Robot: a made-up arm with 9 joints. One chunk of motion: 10 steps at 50 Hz.
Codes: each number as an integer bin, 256 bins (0 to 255) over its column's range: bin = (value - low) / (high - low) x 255, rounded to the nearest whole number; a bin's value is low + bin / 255 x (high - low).
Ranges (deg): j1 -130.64..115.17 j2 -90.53..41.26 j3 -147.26..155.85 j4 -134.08..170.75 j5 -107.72..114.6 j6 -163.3..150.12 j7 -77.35..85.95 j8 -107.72..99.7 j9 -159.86..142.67
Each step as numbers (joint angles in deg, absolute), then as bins.
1 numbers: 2.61 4.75 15.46 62.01 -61.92 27.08 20.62 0.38 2.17
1 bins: 138 184 137 164 53 155 153 133 137
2 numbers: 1.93 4.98 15.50 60.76 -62.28 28.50 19.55 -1.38 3.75
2 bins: 138 185 137 163 52 156 151 131 138
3 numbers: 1.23 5.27 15.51 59.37 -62.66 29.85 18.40 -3.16 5.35
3 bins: 137 185 137 162 52 157 150 129 139
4 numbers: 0.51 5.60 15.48 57.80 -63.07 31.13 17.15 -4.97 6.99
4 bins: 136 186 137 161 51 158 148 126 141
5 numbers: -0.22 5.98 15.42 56.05 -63.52 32.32 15.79 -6.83 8.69
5 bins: 135 187 137 159 51 159 145 124 142
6 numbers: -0.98 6.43 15.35 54.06 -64.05 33.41 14.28 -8.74 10.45
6 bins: 135 188 137 157 50 160 143 122 144
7 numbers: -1.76 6.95 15.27 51.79 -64.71 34.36 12.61 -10.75 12.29
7 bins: 134 189 137 155 49 161 140 119 145
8 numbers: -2.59 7.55 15.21 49.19 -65.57 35.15 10.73 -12.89 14.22
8 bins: 133 190 137 153 48 161 138 117 147
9 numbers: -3.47 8.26 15.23 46.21 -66.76 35.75 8.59 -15.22 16.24
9 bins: 132 191 137 151 47 162 134 114 148
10 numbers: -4.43 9.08 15.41 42.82 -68.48 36.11 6.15 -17.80 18.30
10 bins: 131 193 137 148 45 162 130 111 150
